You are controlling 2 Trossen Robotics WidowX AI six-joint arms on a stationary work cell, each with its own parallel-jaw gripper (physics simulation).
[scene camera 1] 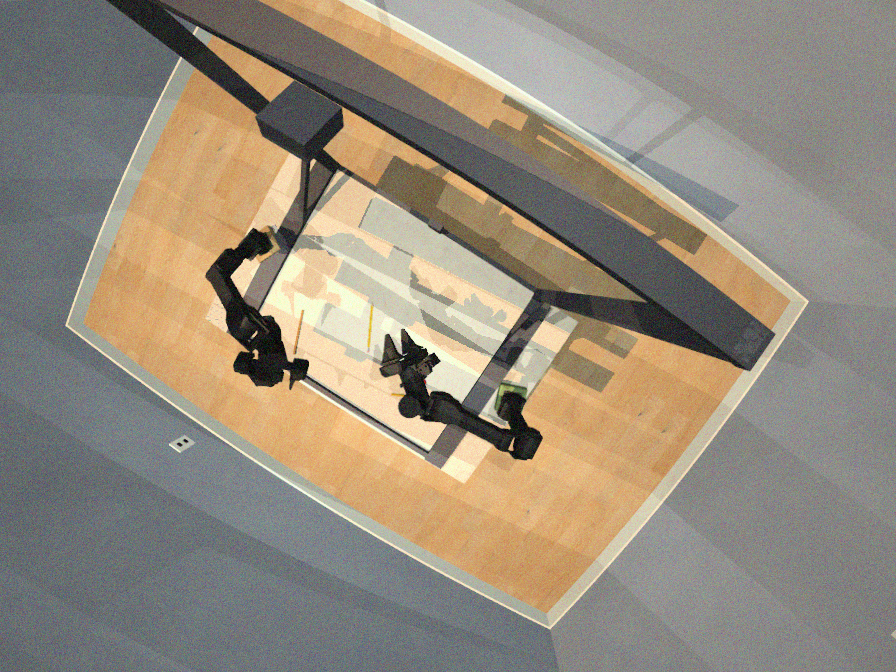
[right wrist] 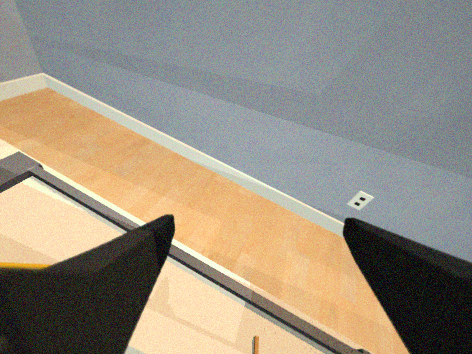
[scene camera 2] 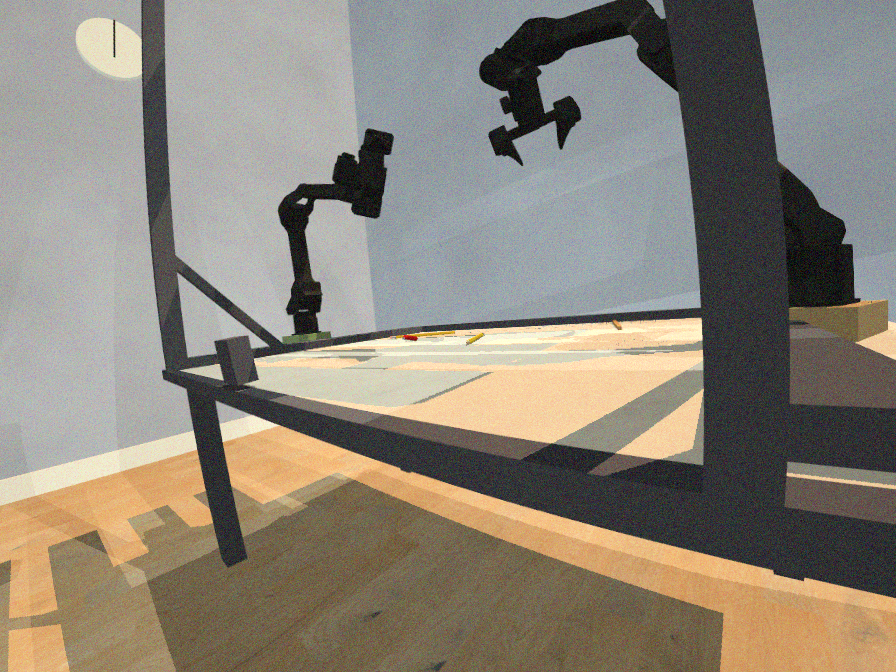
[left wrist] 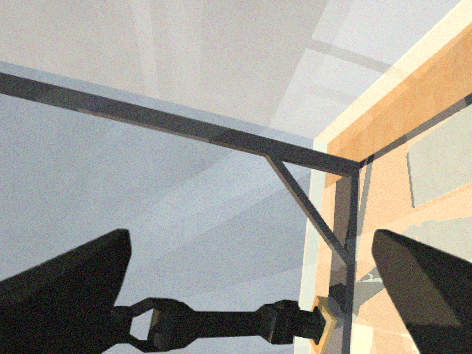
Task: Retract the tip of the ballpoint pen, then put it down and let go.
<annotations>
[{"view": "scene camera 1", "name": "my left gripper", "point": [394,331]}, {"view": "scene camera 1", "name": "my right gripper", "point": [274,387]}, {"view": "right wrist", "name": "my right gripper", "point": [258,224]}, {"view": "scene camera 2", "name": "my left gripper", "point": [372,159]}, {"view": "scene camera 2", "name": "my right gripper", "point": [541,156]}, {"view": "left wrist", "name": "my left gripper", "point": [252,241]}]
</annotations>
